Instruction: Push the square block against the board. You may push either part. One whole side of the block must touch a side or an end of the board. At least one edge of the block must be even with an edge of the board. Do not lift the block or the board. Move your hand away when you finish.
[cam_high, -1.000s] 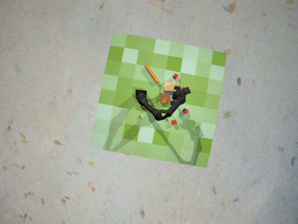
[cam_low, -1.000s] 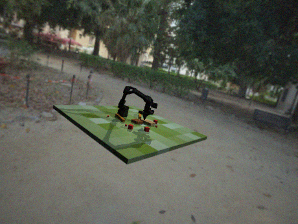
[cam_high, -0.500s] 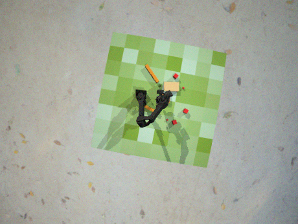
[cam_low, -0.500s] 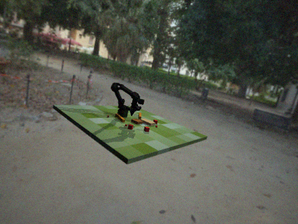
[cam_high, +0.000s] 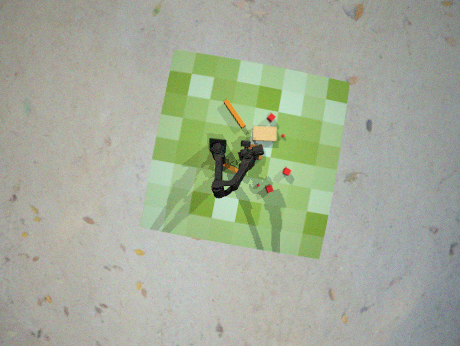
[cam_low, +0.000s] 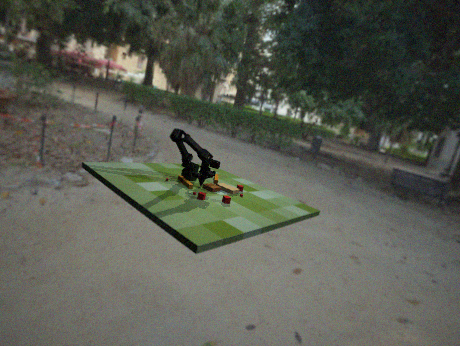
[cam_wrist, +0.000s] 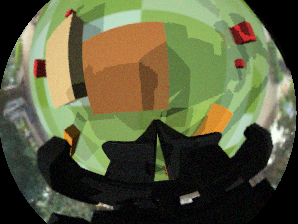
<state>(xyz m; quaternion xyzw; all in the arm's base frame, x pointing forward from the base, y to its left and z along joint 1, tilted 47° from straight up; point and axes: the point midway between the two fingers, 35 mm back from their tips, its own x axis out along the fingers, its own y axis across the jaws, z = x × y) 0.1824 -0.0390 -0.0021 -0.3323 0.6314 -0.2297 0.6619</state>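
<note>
Now: gripper tip 70 mm short of the brown square block, 40 mm to the right of it and 10 mm below it. The rest, counted from my gripper tip: tan board: 180 mm to the left, 110 mm ahead, 10 mm above.
</note>
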